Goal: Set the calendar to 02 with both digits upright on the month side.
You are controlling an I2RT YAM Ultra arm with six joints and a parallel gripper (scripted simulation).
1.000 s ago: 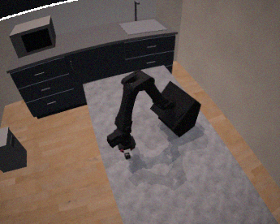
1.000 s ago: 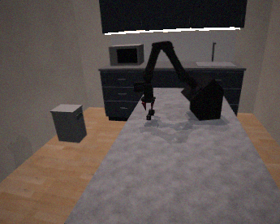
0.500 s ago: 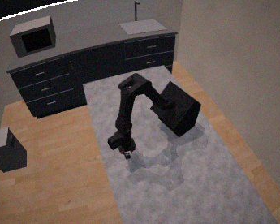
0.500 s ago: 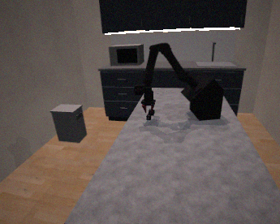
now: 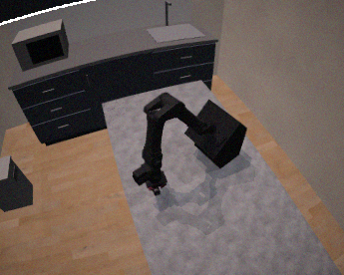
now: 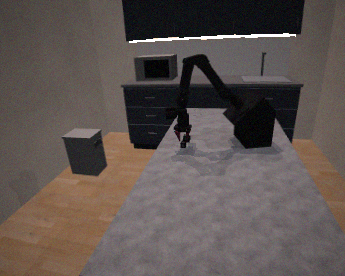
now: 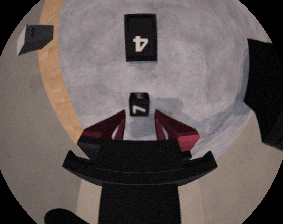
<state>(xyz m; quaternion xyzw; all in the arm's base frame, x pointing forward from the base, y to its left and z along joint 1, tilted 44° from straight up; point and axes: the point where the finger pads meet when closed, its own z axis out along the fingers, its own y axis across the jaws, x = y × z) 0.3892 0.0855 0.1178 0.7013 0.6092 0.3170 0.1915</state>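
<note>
Right now my hand is 1 cm past the dark calendar cube, 9 cm to the left of it and 2 cm above it. From my hand the other things lie so: dark tray 1 cm behind, 11 cm to the right, 4 cm below.
</note>
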